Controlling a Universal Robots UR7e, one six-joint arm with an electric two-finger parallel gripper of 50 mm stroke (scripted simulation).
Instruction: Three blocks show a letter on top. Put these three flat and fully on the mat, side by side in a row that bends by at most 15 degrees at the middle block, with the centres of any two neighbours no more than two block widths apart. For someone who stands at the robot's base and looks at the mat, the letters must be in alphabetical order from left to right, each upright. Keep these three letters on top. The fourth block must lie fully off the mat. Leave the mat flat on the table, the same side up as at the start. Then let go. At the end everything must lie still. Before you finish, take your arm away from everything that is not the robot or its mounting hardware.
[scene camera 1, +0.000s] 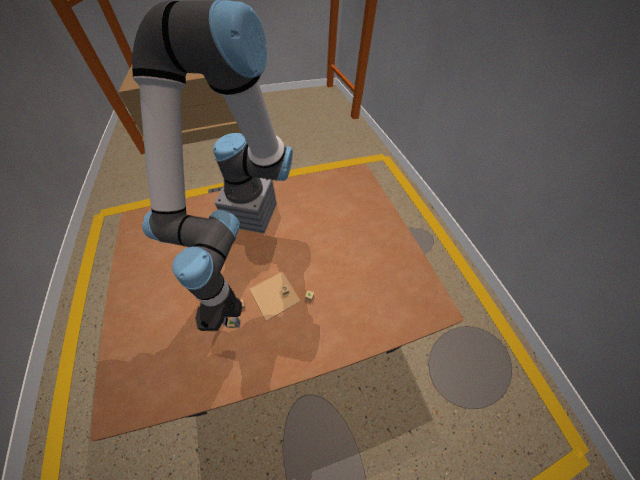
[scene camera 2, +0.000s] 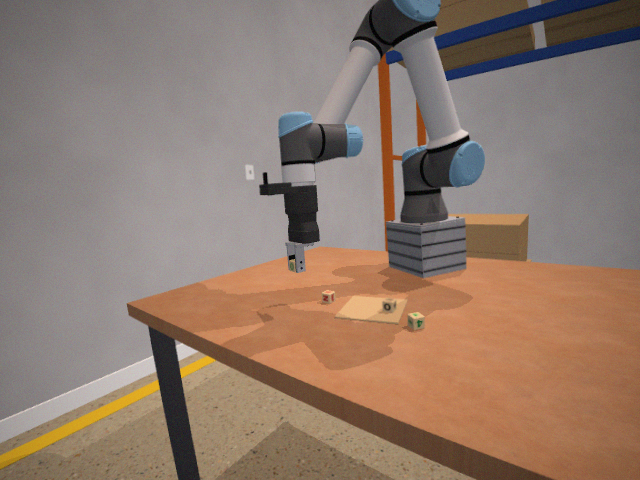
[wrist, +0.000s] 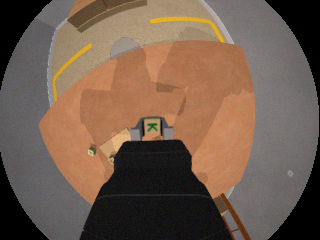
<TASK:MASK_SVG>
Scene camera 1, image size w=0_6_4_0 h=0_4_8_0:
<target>tan mat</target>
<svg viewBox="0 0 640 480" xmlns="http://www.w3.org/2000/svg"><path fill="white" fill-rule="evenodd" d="M283 272L250 288L266 321L300 302L299 297ZM287 285L289 293L282 295L280 287Z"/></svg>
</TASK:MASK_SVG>
